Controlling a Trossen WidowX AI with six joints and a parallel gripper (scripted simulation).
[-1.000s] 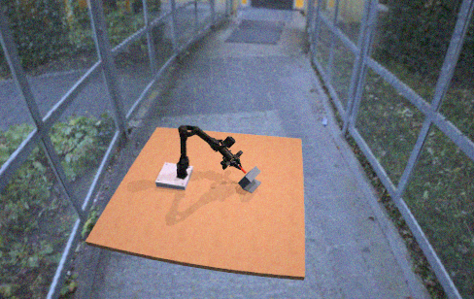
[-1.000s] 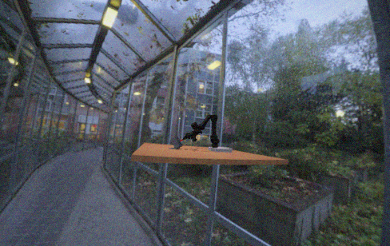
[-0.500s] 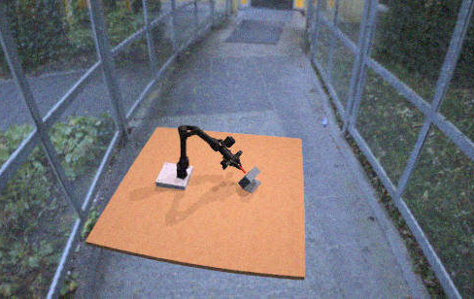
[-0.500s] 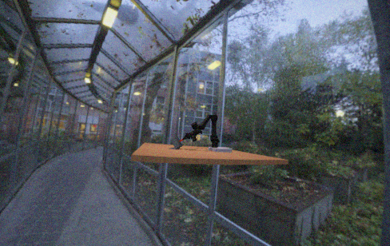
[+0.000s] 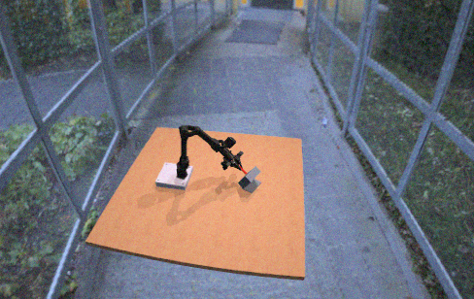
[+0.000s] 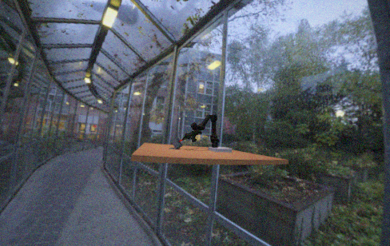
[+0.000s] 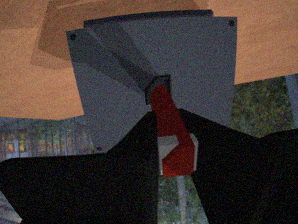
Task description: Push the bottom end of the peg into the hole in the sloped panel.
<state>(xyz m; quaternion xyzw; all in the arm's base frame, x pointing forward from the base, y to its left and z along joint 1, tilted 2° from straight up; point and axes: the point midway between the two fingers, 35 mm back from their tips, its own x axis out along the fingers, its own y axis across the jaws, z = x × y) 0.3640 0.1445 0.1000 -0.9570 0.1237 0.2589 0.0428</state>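
Right now my gripper tip is 6 cm short of the grey sloped panel, 4 cm above it and 1 cm to the left of it. The rest, counted from my gripper tip: red peg 1 cm behind, 1 cm above.
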